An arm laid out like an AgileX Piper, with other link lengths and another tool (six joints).
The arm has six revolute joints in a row. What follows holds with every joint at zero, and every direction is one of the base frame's. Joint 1 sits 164.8 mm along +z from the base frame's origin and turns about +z. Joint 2 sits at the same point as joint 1 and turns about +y. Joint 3 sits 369.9 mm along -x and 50.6 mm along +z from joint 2 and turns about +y. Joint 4 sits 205.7 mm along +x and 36.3 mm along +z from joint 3 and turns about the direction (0.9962, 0, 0.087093). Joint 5 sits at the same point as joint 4 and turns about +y. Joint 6 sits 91.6 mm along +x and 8 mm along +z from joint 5 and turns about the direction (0.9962, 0, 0.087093). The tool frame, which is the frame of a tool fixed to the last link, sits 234 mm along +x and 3 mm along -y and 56.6 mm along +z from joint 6; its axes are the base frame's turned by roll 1.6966, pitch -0.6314 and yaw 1.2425 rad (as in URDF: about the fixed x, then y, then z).
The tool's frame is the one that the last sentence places.
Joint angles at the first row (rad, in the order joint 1, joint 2, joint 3, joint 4, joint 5, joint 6):
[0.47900, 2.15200, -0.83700, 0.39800, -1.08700, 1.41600]
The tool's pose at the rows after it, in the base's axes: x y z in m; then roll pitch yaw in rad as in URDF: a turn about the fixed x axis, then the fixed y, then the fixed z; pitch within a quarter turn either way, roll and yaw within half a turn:
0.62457 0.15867 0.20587 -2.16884 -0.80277 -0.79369
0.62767 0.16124 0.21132 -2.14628 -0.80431 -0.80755
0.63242 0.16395 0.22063 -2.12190 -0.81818 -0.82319
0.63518 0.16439 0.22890 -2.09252 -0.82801 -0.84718
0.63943 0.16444 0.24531 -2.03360 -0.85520 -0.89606
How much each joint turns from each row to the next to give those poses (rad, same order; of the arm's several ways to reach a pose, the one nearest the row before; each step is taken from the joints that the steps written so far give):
[-0.00001, -0.00001, -0.00898, -0.00101, -0.00701, 0.00201]
[0.00002, -0.00001, -0.01501, -0.00298, 0.00102, 0.00399]
[-0.00001, 0.00003, -0.02302, -0.00101, -0.00001, -0.00900]
[0.00001, -0.00002, -0.01198, 0.00101, -0.01100, -0.00100]
[-0.00002, 0.00300, -0.01700, -0.00002, -0.03500, -0.00600]

